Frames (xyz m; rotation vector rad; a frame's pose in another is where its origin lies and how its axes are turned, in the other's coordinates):
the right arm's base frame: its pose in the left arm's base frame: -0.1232 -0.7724 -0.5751 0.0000 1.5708 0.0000
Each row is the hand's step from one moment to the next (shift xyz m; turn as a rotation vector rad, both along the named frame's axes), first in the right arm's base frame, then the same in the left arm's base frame.
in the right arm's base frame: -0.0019 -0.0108 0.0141 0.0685 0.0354 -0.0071
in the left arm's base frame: 0.0141 -0.0108 0.0019 -0.0071 0.0354 -0.0685
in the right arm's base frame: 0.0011 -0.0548 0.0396 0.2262 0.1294 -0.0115
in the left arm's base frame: 0.0396 -0.0548 -0.0011 -0.0115 0.1294 -0.2262
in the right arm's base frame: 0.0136 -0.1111 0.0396 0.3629 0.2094 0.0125
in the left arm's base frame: 0.0396 -0.1111 -0.0136 0.0125 0.2094 -0.3629
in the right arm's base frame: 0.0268 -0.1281 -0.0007 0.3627 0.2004 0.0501
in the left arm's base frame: -0.0007 -0.1281 -0.0268 0.0501 0.2004 -0.3627
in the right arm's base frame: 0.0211 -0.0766 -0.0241 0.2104 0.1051 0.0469
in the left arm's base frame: -0.0241 -0.0766 -0.0211 0.0469 0.1051 -0.2104
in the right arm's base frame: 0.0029 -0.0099 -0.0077 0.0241 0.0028 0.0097
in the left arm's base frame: -0.0077 -0.0099 -0.0029 0.0097 0.0028 -0.0241
